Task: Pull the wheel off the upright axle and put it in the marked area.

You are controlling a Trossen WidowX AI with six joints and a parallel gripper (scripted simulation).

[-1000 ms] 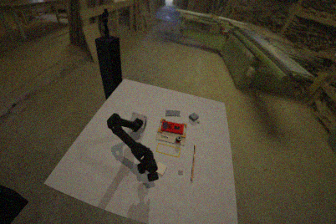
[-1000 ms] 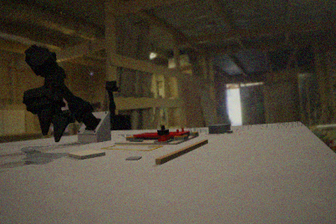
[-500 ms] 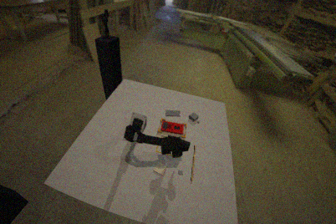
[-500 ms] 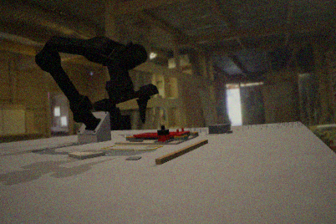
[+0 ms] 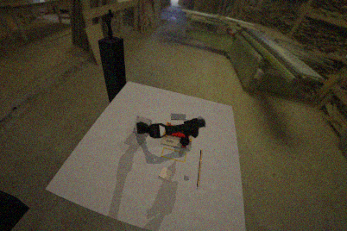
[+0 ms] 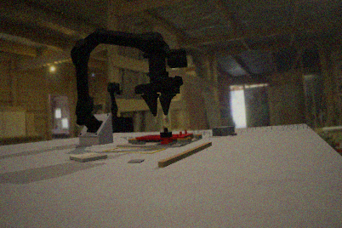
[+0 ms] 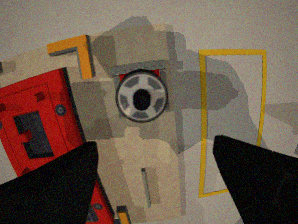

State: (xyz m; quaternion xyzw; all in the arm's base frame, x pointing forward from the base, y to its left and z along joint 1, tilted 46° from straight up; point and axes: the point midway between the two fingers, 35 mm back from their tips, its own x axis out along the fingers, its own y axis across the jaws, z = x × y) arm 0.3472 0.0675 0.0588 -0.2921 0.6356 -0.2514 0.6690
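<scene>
The wheel is 1 cm ahead of my gripper tip, 1 cm to the left of it and 6 cm below it. From my gripper tip the other things lie so: flat tan tile (5 cm behind, 27 cm to the right, 10 cm below); then axle (1 cm ahead, 1 cm to the left, 7 cm below); then wooden stick (18 cm ahead, 13 cm to the right, 10 cm below).
</scene>
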